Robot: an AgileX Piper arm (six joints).
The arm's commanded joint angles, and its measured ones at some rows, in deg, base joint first. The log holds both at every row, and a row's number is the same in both.
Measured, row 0:
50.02 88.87 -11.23 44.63 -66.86 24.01
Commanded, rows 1 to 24:
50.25 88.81 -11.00 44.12 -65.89 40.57
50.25 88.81 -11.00 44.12 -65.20 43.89
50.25 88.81 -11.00 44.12 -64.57 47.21
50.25 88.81 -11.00 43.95 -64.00 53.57
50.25 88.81 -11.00 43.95 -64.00 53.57
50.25 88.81 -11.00 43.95 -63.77 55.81
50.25 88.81 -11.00 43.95 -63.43 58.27
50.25 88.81 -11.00 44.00 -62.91 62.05
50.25 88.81 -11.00 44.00 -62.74 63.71
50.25 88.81 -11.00 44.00 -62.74 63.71
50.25 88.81 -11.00 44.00 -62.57 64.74
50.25 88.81 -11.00 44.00 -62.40 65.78
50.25 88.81 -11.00 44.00 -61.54 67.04
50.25 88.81 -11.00 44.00 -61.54 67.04
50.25 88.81 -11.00 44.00 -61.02 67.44
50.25 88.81 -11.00 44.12 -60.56 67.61
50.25 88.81 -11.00 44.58 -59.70 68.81
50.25 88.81 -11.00 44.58 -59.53 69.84
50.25 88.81 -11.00 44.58 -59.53 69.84
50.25 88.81 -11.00 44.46 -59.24 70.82
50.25 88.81 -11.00 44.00 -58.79 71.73
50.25 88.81 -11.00 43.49 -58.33 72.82
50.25 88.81 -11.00 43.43 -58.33 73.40
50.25 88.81 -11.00 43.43 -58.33 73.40
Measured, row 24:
50.02 88.87 -11.23 44.58 -58.90 71.45
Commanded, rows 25 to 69:
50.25 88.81 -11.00 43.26 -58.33 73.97
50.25 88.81 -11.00 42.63 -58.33 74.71
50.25 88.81 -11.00 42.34 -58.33 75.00
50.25 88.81 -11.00 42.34 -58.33 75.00
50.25 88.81 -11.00 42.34 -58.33 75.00
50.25 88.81 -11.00 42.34 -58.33 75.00
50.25 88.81 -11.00 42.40 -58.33 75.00
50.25 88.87 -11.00 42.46 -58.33 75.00
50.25 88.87 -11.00 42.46 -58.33 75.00
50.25 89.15 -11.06 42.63 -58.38 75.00
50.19 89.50 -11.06 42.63 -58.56 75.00
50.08 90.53 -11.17 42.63 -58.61 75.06
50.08 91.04 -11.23 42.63 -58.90 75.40
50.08 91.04 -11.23 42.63 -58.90 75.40
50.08 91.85 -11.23 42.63 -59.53 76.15
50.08 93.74 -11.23 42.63 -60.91 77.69
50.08 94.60 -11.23 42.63 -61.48 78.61
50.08 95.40 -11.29 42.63 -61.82 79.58
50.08 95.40 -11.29 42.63 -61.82 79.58
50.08 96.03 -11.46 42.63 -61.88 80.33
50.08 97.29 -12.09 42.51 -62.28 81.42
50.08 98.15 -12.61 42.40 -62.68 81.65
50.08 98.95 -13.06 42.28 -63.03 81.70
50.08 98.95 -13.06 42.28 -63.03 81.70
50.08 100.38 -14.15 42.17 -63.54 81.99
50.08 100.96 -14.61 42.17 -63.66 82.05
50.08 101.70 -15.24 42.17 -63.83 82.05
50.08 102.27 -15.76 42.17 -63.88 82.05
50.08 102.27 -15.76 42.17 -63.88 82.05
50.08 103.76 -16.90 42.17 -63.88 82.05
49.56 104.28 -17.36 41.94 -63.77 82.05
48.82 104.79 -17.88 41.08 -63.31 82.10
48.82 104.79 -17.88 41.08 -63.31 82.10
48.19 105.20 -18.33 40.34 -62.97 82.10
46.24 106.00 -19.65 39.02 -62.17 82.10
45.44 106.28 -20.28 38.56 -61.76 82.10
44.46 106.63 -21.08 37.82 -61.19 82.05
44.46 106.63 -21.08 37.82 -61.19 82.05
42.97 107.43 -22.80 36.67 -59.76 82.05
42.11 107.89 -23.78 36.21 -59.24 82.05
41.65 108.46 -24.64 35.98 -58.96 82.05
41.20 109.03 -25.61 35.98 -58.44 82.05
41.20 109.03 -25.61 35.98 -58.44 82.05
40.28 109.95 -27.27 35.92 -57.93 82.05
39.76 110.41 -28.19 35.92 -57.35 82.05
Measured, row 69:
41.14 109.43 -25.84 36.84 -58.79 81.82
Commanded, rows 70 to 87:
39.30 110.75 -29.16 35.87 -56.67 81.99
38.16 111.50 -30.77 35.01 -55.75 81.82
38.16 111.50 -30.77 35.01 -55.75 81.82
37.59 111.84 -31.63 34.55 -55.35 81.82
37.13 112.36 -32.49 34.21 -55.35 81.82
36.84 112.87 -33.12 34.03 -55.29 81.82
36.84 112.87 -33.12 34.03 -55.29 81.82
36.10 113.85 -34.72 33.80 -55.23 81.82
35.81 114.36 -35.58 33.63 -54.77 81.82
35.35 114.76 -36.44 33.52 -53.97 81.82
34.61 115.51 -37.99 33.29 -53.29 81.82
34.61 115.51 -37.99 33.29 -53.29 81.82
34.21 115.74 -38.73 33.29 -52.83 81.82
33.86 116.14 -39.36 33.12 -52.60 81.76
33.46 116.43 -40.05 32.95 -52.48 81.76
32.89 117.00 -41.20 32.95 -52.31 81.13
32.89 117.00 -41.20 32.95 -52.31 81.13
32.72 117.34 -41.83 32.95 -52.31 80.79
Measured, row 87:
33.58 116.71 -40.05 33.86 -52.71 81.65
